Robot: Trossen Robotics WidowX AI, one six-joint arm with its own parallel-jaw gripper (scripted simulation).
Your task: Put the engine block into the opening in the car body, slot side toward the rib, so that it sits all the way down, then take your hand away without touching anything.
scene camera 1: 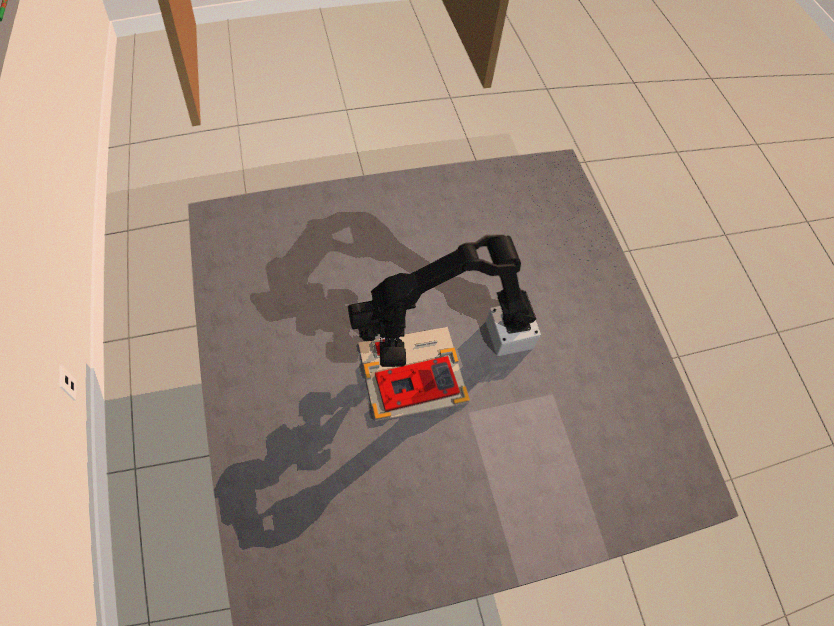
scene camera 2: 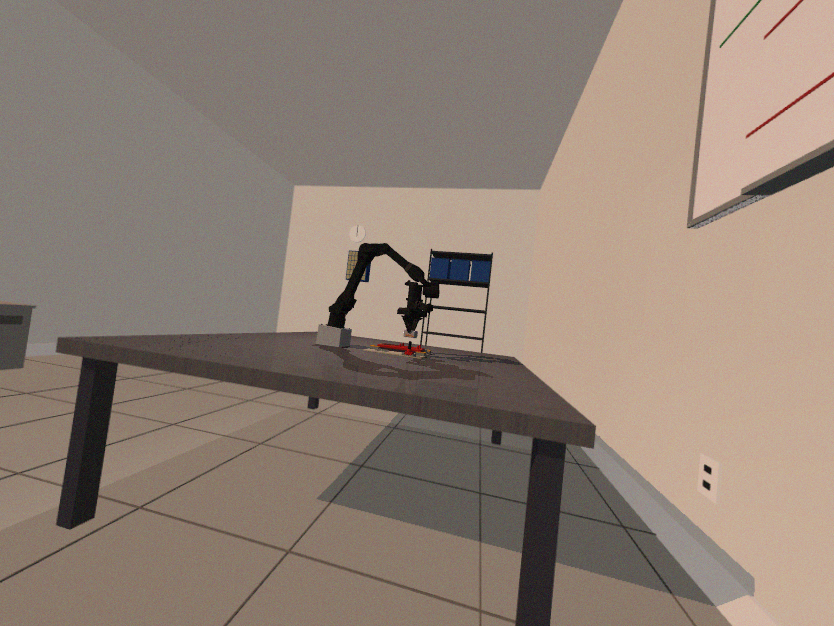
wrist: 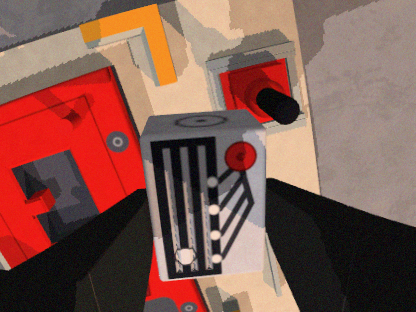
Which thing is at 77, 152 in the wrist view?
A red car body.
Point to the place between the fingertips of the gripper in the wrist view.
At 206, 196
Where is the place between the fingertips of the gripper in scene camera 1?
At 390, 345
